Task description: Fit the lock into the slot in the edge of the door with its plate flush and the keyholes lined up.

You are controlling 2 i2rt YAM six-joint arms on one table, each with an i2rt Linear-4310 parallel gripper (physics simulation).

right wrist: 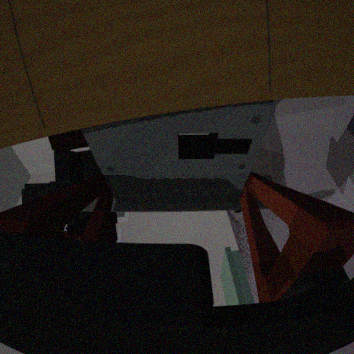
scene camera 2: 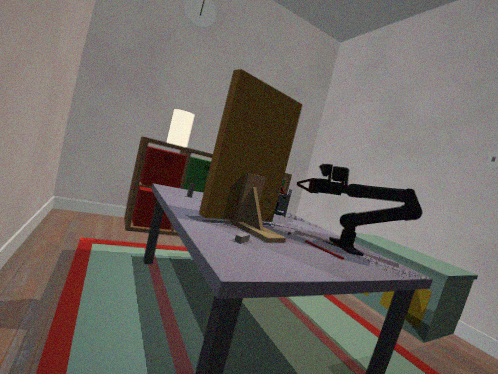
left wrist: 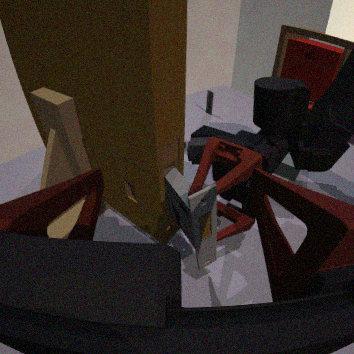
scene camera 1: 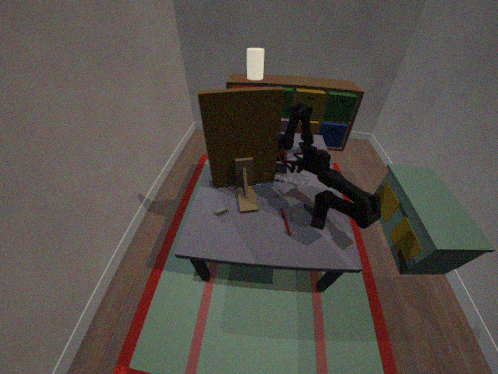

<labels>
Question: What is my left gripper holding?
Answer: Nothing.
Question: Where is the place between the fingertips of my right gripper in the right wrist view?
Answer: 176,177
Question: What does my right gripper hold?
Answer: A grey lock.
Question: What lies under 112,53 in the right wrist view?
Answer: A brown door.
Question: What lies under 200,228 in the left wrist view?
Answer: A grey lock.
</labels>
